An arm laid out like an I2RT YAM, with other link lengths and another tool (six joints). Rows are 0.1 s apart.
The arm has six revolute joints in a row. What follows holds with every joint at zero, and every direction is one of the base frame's.
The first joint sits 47.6 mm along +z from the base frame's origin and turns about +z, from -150 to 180 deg.
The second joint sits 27 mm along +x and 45.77 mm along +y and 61.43 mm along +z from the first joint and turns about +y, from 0 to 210 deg.
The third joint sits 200.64 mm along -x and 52.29 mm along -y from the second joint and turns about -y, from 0 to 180 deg.
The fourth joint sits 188.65 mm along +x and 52.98 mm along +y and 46.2 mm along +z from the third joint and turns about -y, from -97 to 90 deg.
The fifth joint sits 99.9 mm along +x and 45.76 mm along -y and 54.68 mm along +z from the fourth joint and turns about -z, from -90 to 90 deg.
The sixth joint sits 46.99 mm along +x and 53.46 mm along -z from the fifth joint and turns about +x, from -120 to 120 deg.
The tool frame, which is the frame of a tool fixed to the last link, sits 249 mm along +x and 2 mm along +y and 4 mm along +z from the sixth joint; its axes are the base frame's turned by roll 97.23, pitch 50.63 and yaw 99.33 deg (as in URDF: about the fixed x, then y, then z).
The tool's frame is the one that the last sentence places.
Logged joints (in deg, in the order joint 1, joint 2, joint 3, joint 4, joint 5, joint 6), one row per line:
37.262, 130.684, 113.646, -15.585, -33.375, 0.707
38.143, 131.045, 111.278, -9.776, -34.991, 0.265
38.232, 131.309, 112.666, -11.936, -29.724, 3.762
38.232, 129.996, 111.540, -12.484, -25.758, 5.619
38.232, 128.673, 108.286, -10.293, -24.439, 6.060
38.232, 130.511, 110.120, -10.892, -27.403, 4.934
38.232, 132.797, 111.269, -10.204, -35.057, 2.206
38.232, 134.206, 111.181, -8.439, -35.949, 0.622
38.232, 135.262, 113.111, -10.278, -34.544, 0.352
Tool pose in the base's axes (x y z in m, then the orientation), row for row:
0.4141, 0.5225, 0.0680, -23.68, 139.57, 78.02
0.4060, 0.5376, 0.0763, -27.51, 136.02, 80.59
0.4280, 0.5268, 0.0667, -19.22, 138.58, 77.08
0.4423, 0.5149, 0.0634, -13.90, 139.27, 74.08
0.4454, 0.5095, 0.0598, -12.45, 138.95, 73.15
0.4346, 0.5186, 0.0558, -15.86, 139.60, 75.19
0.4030, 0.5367, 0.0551, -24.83, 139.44, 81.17
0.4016, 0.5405, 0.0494, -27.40, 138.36, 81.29
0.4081, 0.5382, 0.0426, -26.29, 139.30, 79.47
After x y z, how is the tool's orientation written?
As a rotation vector, in degrees.
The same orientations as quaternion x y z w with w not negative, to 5 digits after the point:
-0.14462, 0.85240, 0.47649, 0.15953
-0.16894, 0.83533, 0.49492, 0.16954
-0.11845, 0.85403, 0.47502, 0.17593
-0.08622, 0.86383, 0.45948, 0.18774
-0.07752, 0.86518, 0.45548, 0.19491
-0.09792, 0.86186, 0.46421, 0.17921
-0.15048, 0.84507, 0.49192, 0.14570
-0.16642, 0.84034, 0.49372, 0.14958
-0.15989, 0.84719, 0.48332, 0.15199

